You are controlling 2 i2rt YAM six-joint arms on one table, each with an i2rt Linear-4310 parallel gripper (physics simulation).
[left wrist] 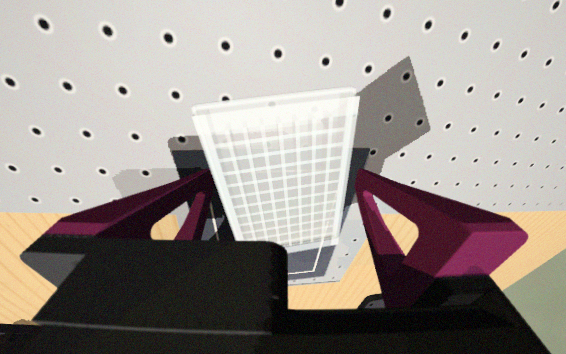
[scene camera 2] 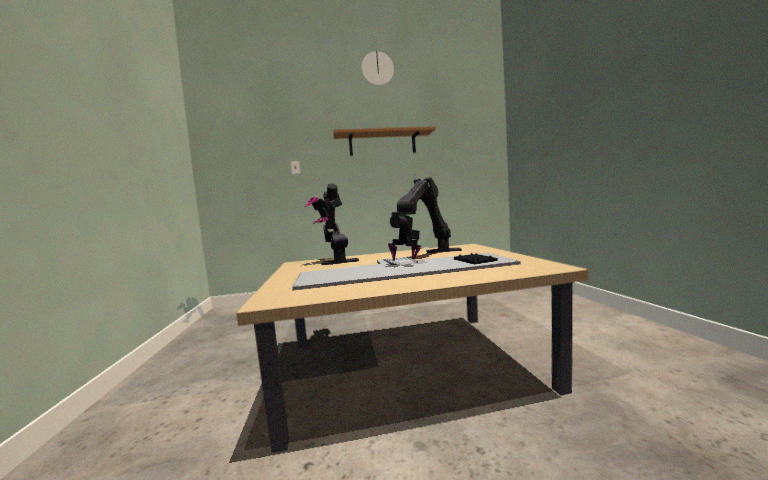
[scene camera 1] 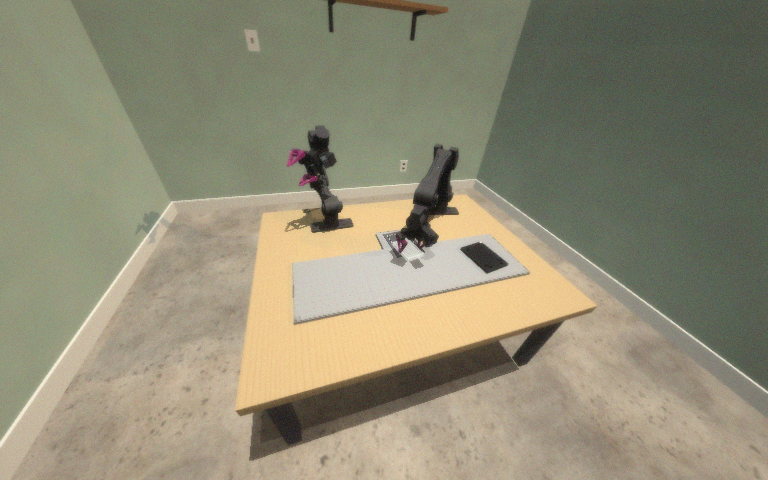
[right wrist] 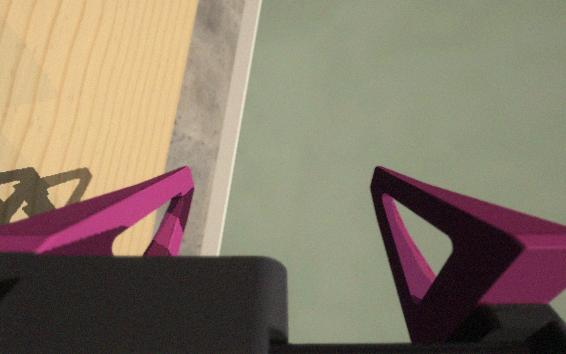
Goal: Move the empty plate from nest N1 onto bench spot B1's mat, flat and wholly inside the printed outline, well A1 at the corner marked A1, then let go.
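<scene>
Left wrist view: the left gripper (left wrist: 284, 177) is open and touches a dark pad with printed outline (left wrist: 311, 263). A well plate (left wrist: 280, 162) rests on the dark pad with printed outline. Right wrist view: the right gripper (right wrist: 282, 176) is open and holds nothing; the well plate is out of frame in the right wrist view.
</scene>
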